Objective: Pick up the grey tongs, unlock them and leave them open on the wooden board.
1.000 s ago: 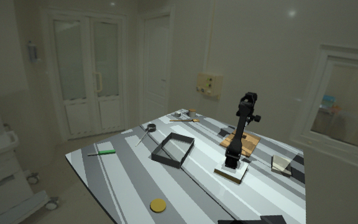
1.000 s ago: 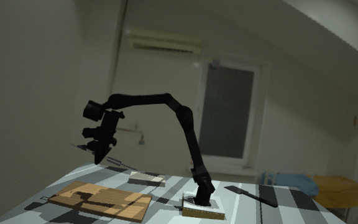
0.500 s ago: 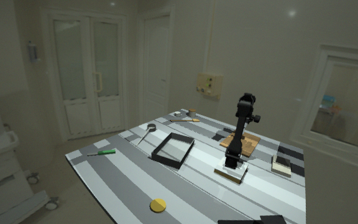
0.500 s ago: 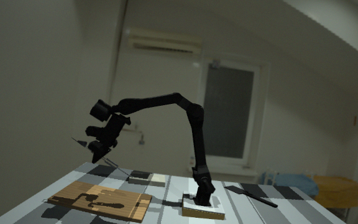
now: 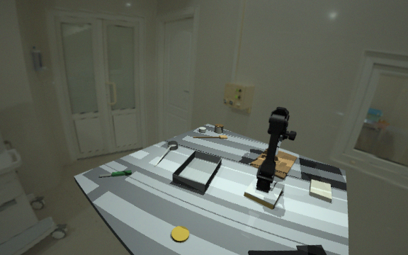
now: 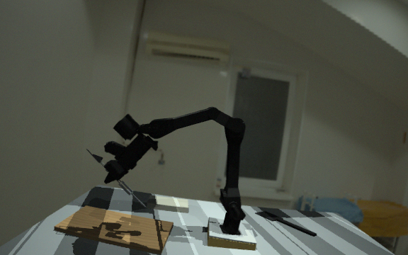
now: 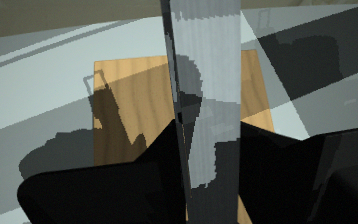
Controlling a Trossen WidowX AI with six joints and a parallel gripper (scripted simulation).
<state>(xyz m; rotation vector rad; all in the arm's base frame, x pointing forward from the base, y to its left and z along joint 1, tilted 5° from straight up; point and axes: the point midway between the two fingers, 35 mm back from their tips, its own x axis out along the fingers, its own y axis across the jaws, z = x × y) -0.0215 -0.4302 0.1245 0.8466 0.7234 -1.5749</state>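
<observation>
Now: gripper tip 160 mm above the wooden board and 50 mm to the right of it. Also, from my gripper tip: roasting tin 470 mm to the left, 400 mm ahead, 140 mm below; jar 580 mm ahead, 200 mm to the right, 130 mm below; pale block 300 mm behind, 230 mm to the left, 150 mm below.
</observation>
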